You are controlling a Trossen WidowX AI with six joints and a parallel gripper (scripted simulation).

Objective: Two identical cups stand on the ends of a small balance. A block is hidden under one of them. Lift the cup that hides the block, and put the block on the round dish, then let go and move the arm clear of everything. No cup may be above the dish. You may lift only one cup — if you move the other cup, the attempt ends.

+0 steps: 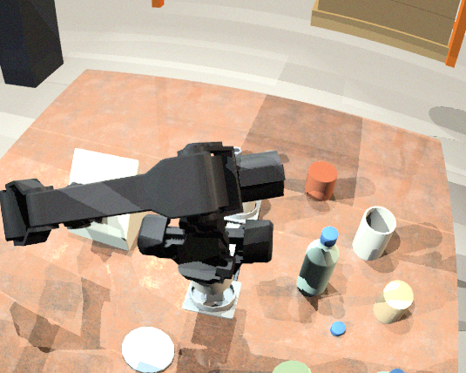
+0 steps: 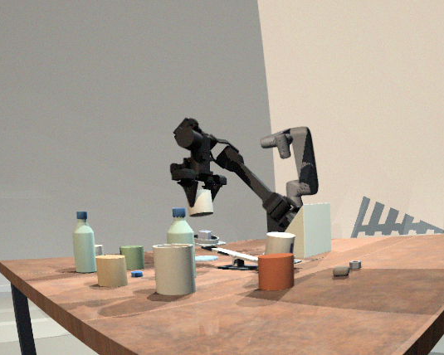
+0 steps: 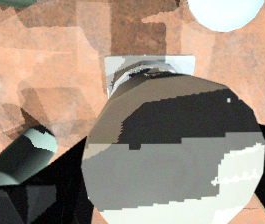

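The grey block is 1 cm to the left of my gripper tip and 8 cm below it. Also, from my gripper tip: round light-blue dish: 9 cm behind, 12 cm to the right, 17 cm below; then blue cap: 25 cm ahead, 4 cm to the left, 16 cm below; then cream cup: 3 cm behind, 29 cm to the left, 11 cm below.
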